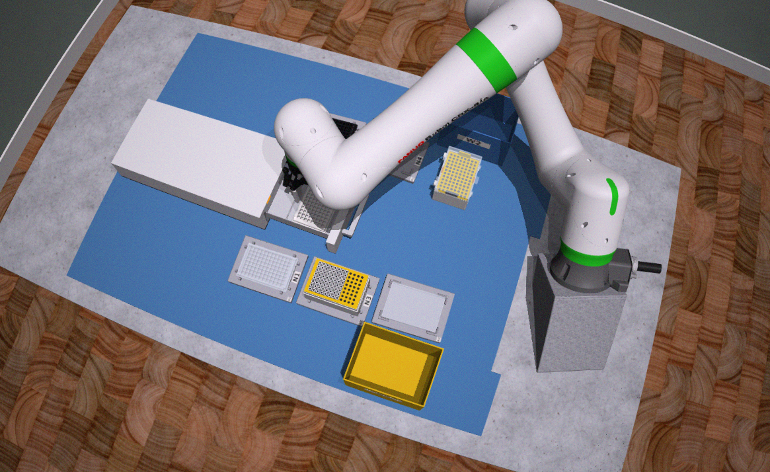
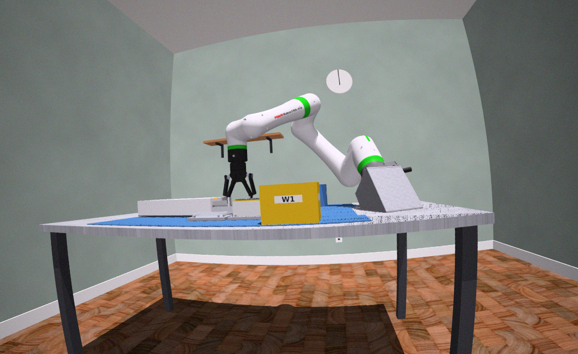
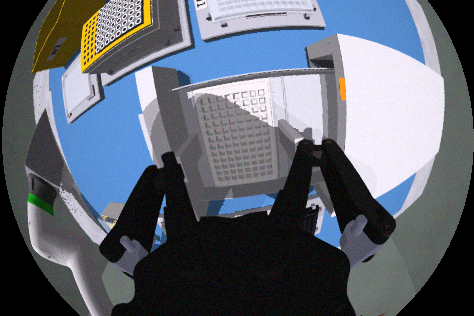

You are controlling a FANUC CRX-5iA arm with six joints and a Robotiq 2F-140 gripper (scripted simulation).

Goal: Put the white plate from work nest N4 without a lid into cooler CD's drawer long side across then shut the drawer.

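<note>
The white plate is 20 mm below my hand. From my hand the other things lie so: black plate (200 mm to the right, 20 mm below, 20 mm ahead); then clear plate (180 mm to the left, 90 mm ahead, 20 mm below); then yellow tip rack (190 mm to the left, 90 mm behind, 20 mm above).
</note>
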